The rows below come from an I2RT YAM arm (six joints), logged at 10 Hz.
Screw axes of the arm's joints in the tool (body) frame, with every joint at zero. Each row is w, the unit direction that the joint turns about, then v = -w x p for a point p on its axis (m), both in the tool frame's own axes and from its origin. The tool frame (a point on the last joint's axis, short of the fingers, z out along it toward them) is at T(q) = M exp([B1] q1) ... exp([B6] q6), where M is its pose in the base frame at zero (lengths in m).
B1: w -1 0 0 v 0 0.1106 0
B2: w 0 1 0 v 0.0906 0 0.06
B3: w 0 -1 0 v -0.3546 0 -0.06
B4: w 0 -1 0 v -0.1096 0 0
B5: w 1 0 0 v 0 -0.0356 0
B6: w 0 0 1 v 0 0 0
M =
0 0 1 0.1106
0 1 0 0
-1 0 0 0.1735
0 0 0 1
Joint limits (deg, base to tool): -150..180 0..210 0..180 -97..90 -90..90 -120..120
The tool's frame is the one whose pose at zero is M.
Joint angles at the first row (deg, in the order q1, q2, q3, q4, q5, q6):
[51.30, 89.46, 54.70, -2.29, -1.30, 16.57]
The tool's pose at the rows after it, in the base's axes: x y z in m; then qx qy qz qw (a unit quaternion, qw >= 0):
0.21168, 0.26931, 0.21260, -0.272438, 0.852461, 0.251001, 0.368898
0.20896, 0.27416, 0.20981, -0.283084, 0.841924, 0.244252, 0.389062
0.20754, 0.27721, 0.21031, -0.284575, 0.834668, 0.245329, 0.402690
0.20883, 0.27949, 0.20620, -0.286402, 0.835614, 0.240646, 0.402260
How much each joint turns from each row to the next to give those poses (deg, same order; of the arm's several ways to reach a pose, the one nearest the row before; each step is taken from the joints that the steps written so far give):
[0.52, 1.19, -0.90, 2.14, 1.19, -0.14]
[1.05, 0.57, -0.76, 3.00, 1.88, -1.64]
[0.59, 0.18, -0.31, 2.04, 0.96, -0.44]
[0.09, 0.99, 0.16, 0.47, 0.37, -0.28]

